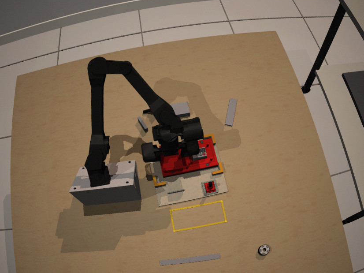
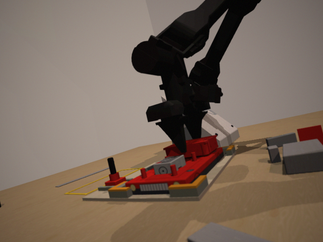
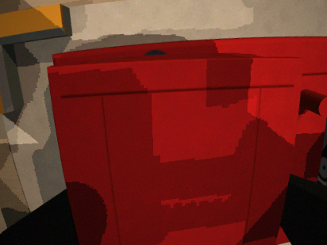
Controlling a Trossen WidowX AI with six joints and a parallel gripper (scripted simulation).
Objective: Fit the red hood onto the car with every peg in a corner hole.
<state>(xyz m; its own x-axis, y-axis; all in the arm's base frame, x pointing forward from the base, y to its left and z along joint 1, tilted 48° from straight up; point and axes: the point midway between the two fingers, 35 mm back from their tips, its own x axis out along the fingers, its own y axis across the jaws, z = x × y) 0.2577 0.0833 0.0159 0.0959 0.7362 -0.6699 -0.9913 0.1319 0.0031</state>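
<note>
My gripper tip is now 100 mm short of the grey engine block and 20 mm above it. Round my gripper tip: red hood 10 mm above; then grey wedge 40 mm ahead, 150 mm to the left, 30 mm below; then grey strip 30 mm behind, 380 mm to the right, 40 mm below.
</note>
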